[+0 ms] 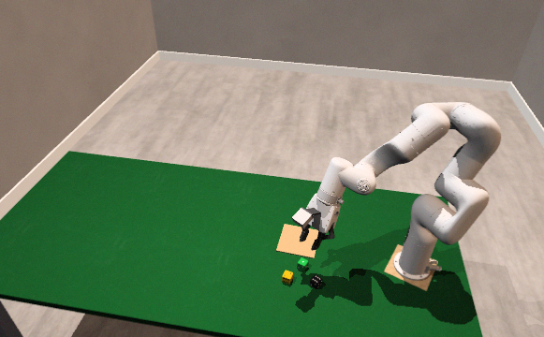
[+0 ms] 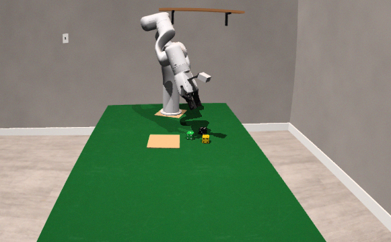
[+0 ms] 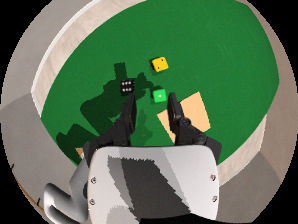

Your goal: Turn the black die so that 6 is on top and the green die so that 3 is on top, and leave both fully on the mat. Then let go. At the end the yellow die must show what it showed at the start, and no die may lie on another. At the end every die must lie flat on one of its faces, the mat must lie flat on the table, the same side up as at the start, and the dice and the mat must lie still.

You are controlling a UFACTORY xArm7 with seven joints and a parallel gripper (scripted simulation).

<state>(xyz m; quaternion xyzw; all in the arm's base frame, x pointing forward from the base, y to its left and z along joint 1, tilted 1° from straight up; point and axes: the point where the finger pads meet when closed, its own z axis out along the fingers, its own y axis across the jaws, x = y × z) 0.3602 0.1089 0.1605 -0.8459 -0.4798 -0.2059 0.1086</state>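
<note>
Now: the black die 150 mm below my hand, 40 mm to the left of it and 40 mm behind it. Round my hand: green die (150 mm below, 20 mm to the right, 20 mm ahead); tan mat (160 mm below, 140 mm to the right, 50 mm ahead); yellow die (150 mm below, 60 mm ahead, 50 mm to the left).
</note>
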